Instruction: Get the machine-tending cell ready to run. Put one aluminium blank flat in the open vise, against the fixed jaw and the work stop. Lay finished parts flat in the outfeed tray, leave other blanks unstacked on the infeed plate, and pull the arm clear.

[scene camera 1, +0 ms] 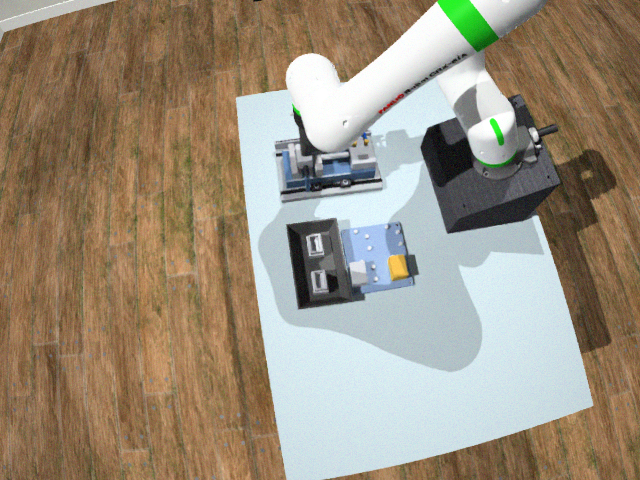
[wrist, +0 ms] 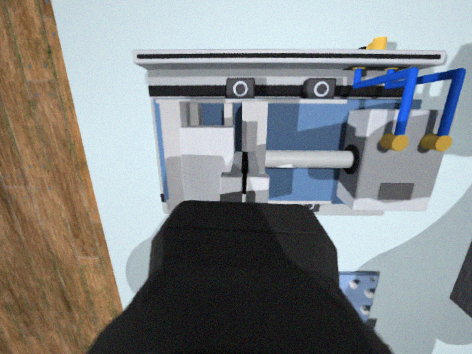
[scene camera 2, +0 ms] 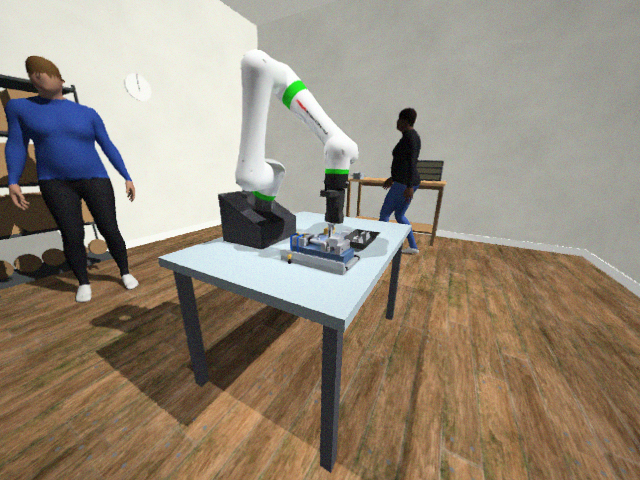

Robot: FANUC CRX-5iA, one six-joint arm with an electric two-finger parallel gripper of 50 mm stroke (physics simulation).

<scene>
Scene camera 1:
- blue infeed plate: 384,243
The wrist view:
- my gripper: 244,164
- blue infeed plate: 357,297
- grey cylinder block: 414,164
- moving jaw: 254,113
</scene>
